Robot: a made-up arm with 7 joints.
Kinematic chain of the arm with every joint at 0, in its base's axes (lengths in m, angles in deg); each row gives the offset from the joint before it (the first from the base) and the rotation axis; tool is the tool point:
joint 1: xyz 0 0.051 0 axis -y
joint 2: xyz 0 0.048 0 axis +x
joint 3: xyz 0 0 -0.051 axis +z
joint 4: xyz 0 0 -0.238 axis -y
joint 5: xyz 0 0 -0.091 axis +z
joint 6: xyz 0 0 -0.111 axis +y
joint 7: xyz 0 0 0 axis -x
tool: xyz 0 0 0
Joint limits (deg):
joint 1: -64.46..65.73
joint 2: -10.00..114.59
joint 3: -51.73..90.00
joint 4: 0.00..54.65
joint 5: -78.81..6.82
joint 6: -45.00..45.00
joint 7: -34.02..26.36
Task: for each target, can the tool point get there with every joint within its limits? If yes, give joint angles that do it. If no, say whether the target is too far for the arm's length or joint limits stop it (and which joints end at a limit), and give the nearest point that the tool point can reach.
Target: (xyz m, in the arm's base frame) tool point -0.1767 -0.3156 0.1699
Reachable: no: joint limits stop it (at a limit: joint 1, joint 2, joint 3, joint 4) | nearest point -0.2964 -0.0989 -0.2547 | short by 0.492 m
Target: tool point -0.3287 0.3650 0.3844
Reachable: no: too far | nearest point -0.2071 0.3995 0.2422 | short by 0.190 m
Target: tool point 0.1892 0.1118 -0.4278
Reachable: yes | joints 9.26 3.02 -5.37 35.88 -69.79 -3.51 19.91
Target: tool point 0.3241 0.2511 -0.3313
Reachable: yes | joints 39.88 21.62 -38.51 13.26 -67.58 -27.85 0.82
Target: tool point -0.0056 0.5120 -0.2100
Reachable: yes | joints -31.55 56.91 34.82 39.32 -52.15 -21.62 -16.19
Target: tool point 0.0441 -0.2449 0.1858
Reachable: no: joint limits stop it (at a limit: joint 1, joint 2, joint 3, joint 4) | nearest point 0.3858 -0.0989 -0.0620 | short by 0.447 m
